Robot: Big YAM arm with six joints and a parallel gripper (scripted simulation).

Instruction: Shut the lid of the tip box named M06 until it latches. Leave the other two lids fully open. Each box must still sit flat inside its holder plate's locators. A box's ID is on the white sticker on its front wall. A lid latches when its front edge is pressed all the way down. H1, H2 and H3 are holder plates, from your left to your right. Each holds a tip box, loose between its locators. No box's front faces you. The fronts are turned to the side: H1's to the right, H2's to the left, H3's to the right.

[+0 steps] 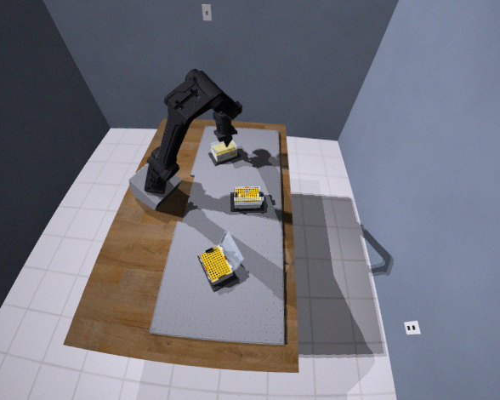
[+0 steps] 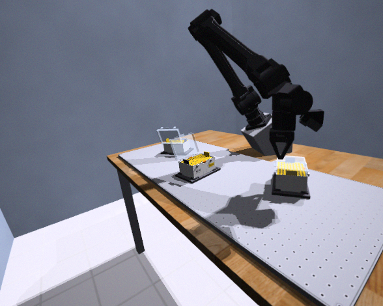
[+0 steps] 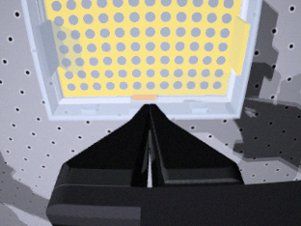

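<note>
My gripper is now 1 cm past the lid, 3 cm to the right of it and 3 cm above it. Also, from my hand: yellow tip rack (1 cm behind, 3 cm to the left, 4 cm below).
</note>
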